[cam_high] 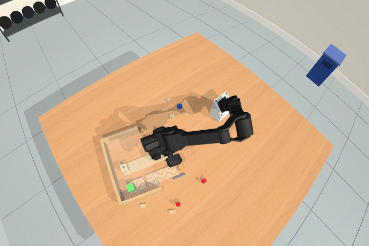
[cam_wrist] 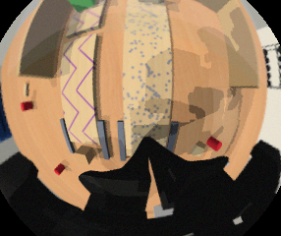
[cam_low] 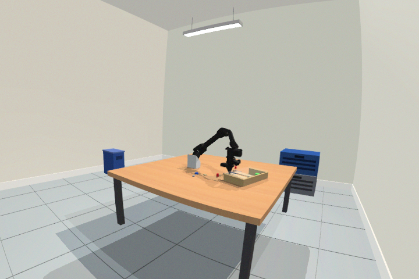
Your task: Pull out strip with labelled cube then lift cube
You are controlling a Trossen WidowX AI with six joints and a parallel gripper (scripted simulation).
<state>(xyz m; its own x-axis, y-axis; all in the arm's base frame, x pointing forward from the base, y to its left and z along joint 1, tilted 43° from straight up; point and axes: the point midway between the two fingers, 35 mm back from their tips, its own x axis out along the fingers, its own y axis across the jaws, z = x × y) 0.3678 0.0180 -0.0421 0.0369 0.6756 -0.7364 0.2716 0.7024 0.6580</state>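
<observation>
Now: gripper tip 10 cm short of the speckled one-piece strip and 3 cm to the left of it. Also, from my gripper tip: labelled cube: 20 cm ahead, 6 cm to the right, 2 cm above; blue peg: 23 cm behind, 16 cm to the right; grey peg: 23 cm to the right, 21 cm behind.
</observation>
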